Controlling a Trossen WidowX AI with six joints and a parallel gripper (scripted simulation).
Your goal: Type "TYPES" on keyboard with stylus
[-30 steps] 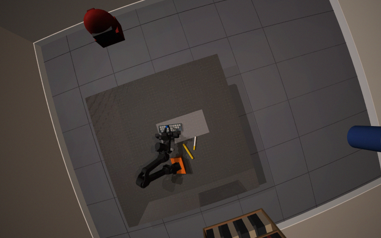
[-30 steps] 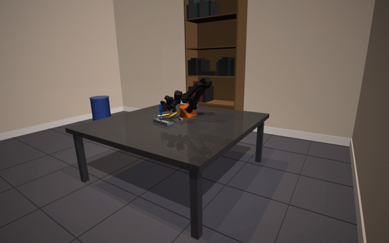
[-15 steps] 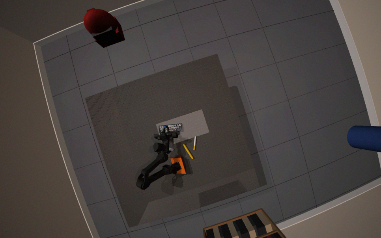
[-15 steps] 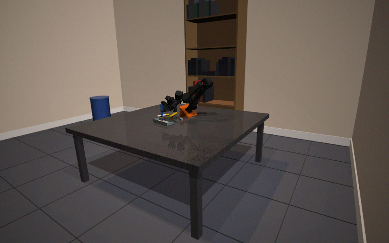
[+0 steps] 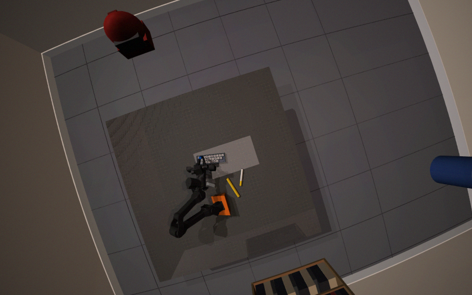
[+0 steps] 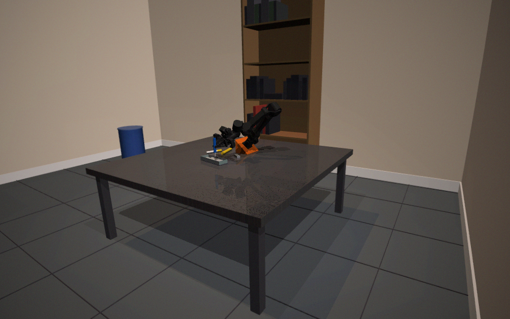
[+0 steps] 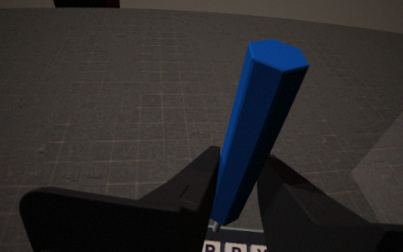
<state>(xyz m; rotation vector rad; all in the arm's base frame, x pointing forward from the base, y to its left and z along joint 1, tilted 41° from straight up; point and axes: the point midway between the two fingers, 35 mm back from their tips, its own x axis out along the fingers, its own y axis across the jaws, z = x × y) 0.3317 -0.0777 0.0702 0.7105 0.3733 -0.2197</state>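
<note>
Now: the grey tip 1 cm behind my gripper tip and 6 cm below it. From my gripper tip the other things lie so: yellow stick: 29 cm behind, 11 cm to the right, 10 cm below; then small grey block: 21 cm behind, 3 cm to the left, 10 cm below; then blue stylus: 1 cm behind, 2 cm below.
</note>
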